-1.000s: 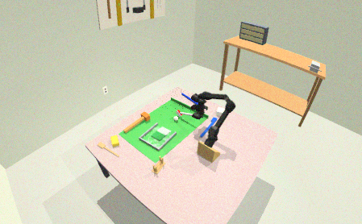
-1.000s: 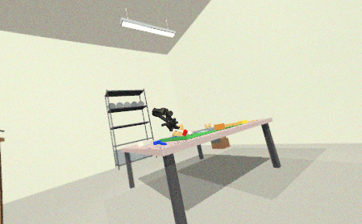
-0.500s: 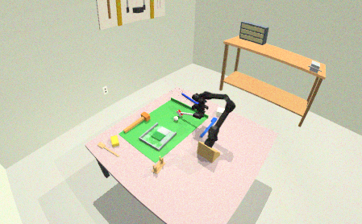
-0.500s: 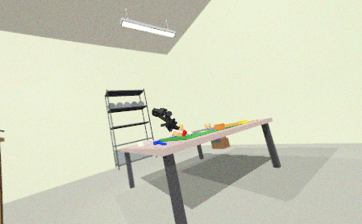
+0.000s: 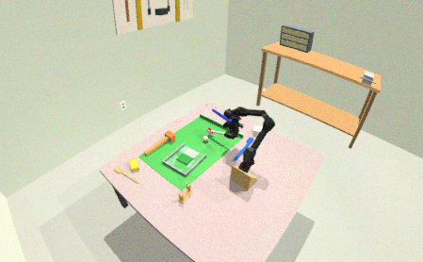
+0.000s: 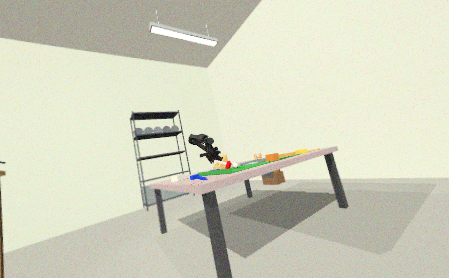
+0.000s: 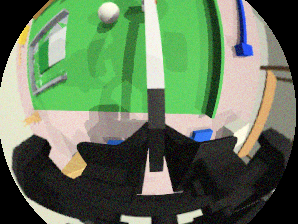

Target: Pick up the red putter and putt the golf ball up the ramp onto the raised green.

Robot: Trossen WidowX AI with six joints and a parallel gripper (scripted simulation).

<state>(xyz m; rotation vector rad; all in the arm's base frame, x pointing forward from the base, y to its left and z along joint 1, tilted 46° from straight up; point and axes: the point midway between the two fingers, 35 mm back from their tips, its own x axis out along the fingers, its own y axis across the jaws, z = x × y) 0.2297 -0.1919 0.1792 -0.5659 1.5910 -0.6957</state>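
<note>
Now: gripper tip 120 mm short of the putter. Also, from my gripper tip: yellow block 630 mm to the left, 460 mm ahead, 60 mm below; then white box 280 mm to the right, 100 mm behind, 50 mm below.
</note>
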